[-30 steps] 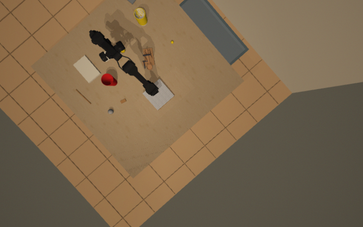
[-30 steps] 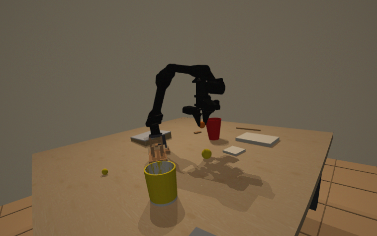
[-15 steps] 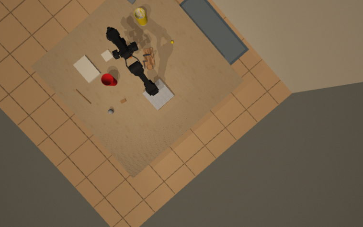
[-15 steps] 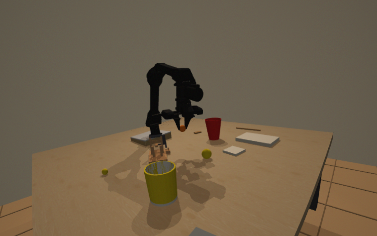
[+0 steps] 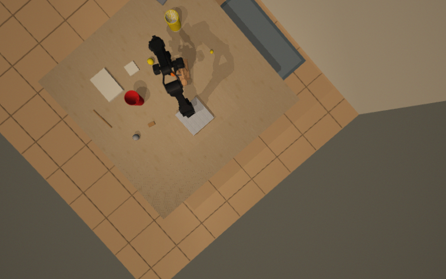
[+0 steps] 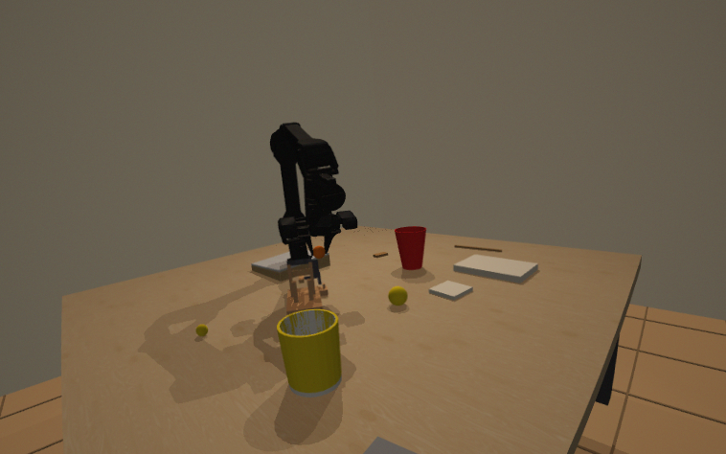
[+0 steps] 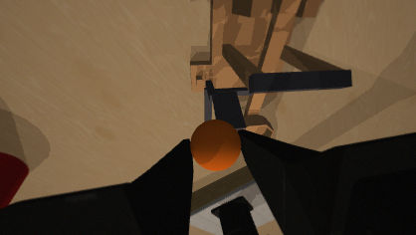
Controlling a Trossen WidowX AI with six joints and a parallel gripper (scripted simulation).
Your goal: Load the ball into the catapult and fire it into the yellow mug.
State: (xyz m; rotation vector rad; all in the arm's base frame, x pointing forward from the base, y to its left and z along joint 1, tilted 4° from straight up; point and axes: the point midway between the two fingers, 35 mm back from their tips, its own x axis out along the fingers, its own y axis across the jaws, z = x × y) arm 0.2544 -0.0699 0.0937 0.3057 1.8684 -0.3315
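Now: the wooden catapult 6 cm below my gripper tip, 3 cm to the right of it and 1 cm behind it. The rest, counted from my gripper tip: orange ball (right at my gripper tip); larger yellow ball (20 cm ahead, 9 cm below, 7 cm to the left); red cup (31 cm to the left, 8 cm below, 3 cm ahead).
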